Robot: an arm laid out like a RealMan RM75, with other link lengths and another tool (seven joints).
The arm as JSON. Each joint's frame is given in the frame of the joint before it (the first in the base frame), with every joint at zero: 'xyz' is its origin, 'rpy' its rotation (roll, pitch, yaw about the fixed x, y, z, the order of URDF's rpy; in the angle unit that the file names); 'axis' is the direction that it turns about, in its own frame. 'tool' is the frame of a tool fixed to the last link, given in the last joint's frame.
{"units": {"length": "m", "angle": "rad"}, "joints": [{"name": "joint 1", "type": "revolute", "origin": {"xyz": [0.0, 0.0, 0.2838], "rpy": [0.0, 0.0, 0.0]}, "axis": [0.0, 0.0, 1.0]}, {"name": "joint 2", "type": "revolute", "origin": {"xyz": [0.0, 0.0, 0.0], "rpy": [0.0, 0.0, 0.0]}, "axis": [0.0, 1.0, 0.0]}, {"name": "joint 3", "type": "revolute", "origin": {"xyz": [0.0, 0.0, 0.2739], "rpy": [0.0, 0.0, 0.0]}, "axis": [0.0, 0.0, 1.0]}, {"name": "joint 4", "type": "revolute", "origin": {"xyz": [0.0, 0.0, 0.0], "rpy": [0.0, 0.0, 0.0]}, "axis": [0.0, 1.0, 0.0]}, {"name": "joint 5", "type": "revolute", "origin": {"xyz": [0.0, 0.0, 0.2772], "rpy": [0.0, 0.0, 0.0]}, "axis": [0.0, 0.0, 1.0]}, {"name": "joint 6", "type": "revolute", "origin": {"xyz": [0.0, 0.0, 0.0], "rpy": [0.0, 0.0, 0.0]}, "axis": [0.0, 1.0, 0.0]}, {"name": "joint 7", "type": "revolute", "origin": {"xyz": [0.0, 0.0, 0.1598], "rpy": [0.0, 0.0, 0.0]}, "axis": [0.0, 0.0, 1.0]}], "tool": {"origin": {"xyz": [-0.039, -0.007, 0.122], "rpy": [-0.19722, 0.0, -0.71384]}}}
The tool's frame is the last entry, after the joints.
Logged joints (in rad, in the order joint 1, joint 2, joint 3, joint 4, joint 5, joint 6, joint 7), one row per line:
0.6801, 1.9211, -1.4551, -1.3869, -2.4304, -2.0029, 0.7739
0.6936, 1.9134, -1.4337, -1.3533, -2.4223, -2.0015, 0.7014
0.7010, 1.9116, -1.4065, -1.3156, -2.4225, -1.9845, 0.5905
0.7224, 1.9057, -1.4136, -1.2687, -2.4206, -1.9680, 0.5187
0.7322, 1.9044, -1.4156, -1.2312, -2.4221, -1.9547, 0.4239
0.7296, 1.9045, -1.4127, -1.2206, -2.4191, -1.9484, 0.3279
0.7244, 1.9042, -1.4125, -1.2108, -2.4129, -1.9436, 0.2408
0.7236, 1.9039, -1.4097, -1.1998, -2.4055, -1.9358, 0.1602
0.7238, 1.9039, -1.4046, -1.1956, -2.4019, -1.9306, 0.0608
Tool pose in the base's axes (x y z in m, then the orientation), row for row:
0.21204, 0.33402, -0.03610, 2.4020, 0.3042, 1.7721
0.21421, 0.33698, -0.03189, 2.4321, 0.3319, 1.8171
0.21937, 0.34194, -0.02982, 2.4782, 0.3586, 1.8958
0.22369, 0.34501, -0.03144, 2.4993, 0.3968, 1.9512
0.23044, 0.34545, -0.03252, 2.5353, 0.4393, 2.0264
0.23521, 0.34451, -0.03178, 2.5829, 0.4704, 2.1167
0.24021, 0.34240, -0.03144, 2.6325, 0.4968, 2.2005
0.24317, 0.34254, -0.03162, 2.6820, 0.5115, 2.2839
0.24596, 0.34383, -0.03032, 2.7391, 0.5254, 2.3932
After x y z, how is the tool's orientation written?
As angles about the fixed x, y, z axes (roll, pitch, yaw), in radians.
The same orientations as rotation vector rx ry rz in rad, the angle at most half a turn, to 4 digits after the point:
1.4100, 1.9526, 0.4888
1.3672, 1.9972, 0.4569
1.3001, 2.0711, 0.4247
1.2304, 2.1076, 0.3963
1.1444, 2.1566, 0.3587
1.0540, 2.2168, 0.3245
0.9715, 2.2683, 0.2879
0.8938, 2.3197, 0.2581
0.7869, 2.3795, 0.2292

